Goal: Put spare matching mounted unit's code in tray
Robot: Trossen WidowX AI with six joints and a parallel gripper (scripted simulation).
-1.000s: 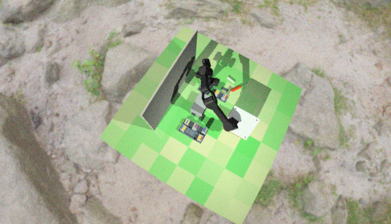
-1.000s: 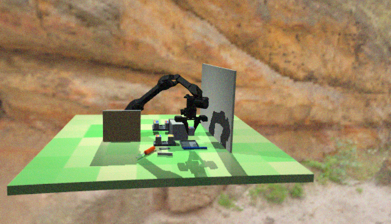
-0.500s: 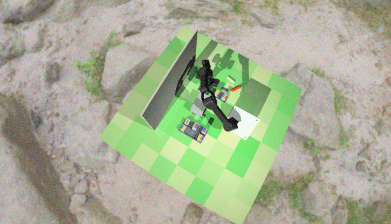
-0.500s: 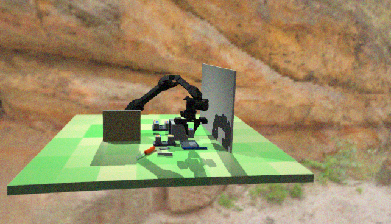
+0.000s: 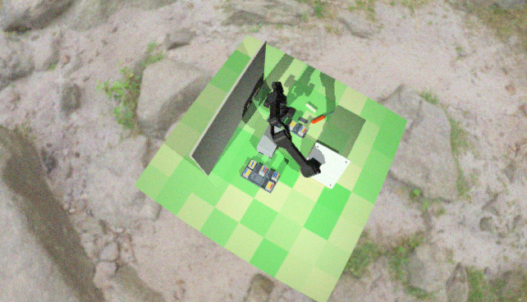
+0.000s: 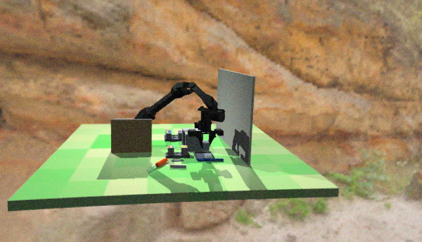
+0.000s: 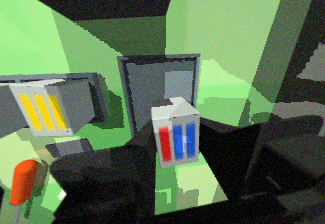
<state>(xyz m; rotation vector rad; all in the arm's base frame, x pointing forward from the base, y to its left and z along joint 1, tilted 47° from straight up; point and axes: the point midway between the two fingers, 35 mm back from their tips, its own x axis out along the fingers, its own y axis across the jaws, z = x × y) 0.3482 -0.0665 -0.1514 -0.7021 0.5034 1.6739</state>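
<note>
The dark tray is 4 cm below my gripper tip. From my gripper tip the other things lie so: small pale bar (14 cm behind, 18 cm to the right, 4 cm below); grey mounted unit (7 cm behind, 19 cm to the left); dark wall panel (16 cm ahead, 21 cm to the left, 18 cm above).
</note>
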